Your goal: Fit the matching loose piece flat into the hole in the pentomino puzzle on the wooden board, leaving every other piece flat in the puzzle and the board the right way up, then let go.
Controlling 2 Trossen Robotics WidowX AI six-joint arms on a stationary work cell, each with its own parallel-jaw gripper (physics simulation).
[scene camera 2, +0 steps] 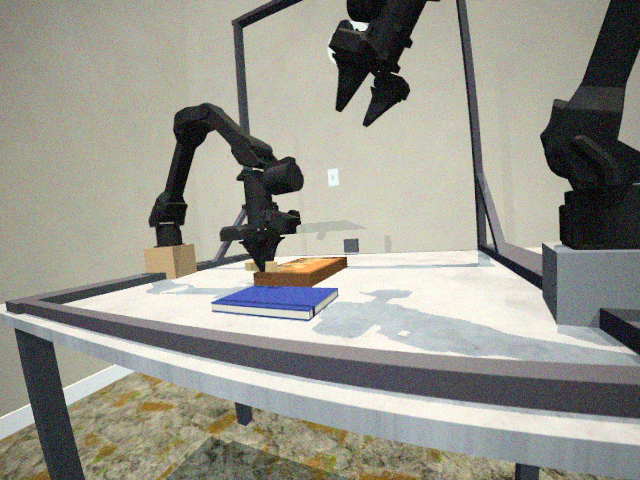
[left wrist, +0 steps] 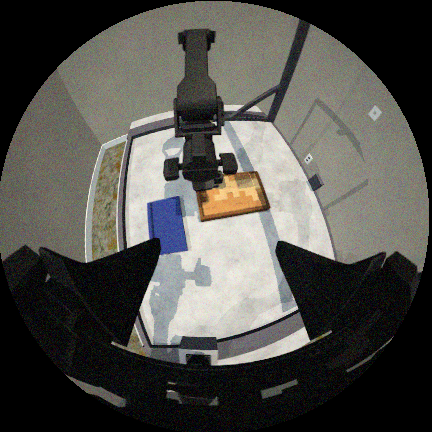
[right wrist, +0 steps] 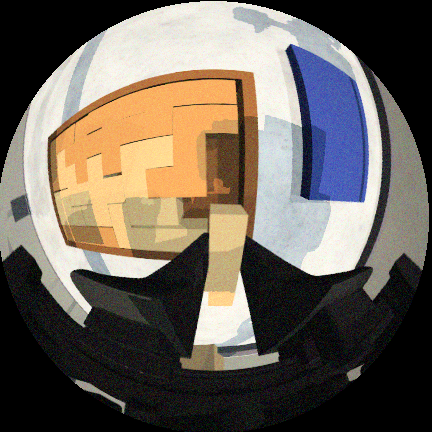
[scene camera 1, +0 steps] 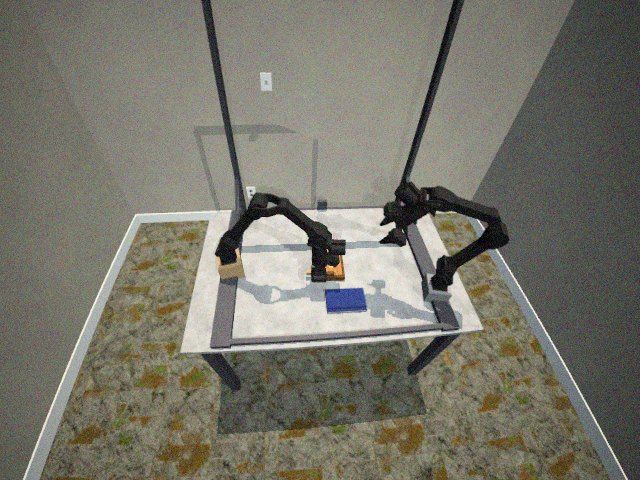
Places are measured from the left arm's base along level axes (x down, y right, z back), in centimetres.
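Pixels of known places: left gripper, fingertip midpoint: (scene camera 2: 352, 119) (left wrist: 220, 246) (scene camera 1: 380, 233); right gripper, fingertip midpoint: (scene camera 2: 266, 270) (right wrist: 223, 238); left arm's base, link origin: (scene camera 2: 604, 245) (left wrist: 198, 362) (scene camera 1: 439, 284); right arm's base, link origin: (scene camera 2: 169, 246) (scene camera 1: 228, 258).
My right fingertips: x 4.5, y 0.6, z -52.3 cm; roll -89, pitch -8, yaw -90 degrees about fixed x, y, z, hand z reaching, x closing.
Ahead of a thing's pixels: the offset from my right fingertips to its top centre. "spot": to the spot under its first point.
The puzzle board @[dx +0.0, dy +9.5, dz +3.1 cm] (scene camera 1: 342, 268) (scene camera 2: 284, 279) (left wrist: 235, 214) (right wrist: 251, 125) lies right way up, orange and pale pieces flat inside its brown rim. The dark hole @[spot: dx +1.9, dy +0.9, dz +5.5 cm] (right wrist: 223, 155) is at its right end in the right wrist view, partly shadowed. My right gripper (scene camera 2: 262, 268) (right wrist: 223, 238) is shut on a pale tan loose piece @[dx -2.0, dy +0.8, dz -1.5 cm] (scene camera 2: 271, 266) (right wrist: 227, 255), held at the board's near corner, about rim height; its far end overlaps the hole's lower edge in the right wrist view. Its full shape is hidden by the fingers. My left gripper (scene camera 1: 382, 232) (scene camera 2: 352, 117) (left wrist: 220, 246) is open, empty and high above the table.
A blue book @[dx +1.3, dy -10.3, dz +13.1 cm] (scene camera 1: 345, 299) (scene camera 2: 279, 296) (left wrist: 167, 225) (right wrist: 335, 135) lies flat close to the board, on the front side in scene camera 1. A tan block @[dx -6.4, dy -3.1, dz -39.1 cm] (scene camera 1: 231, 267) (scene camera 2: 180, 259) stands under my right arm's base. Dark rails run along the table edges, with upright posts behind.
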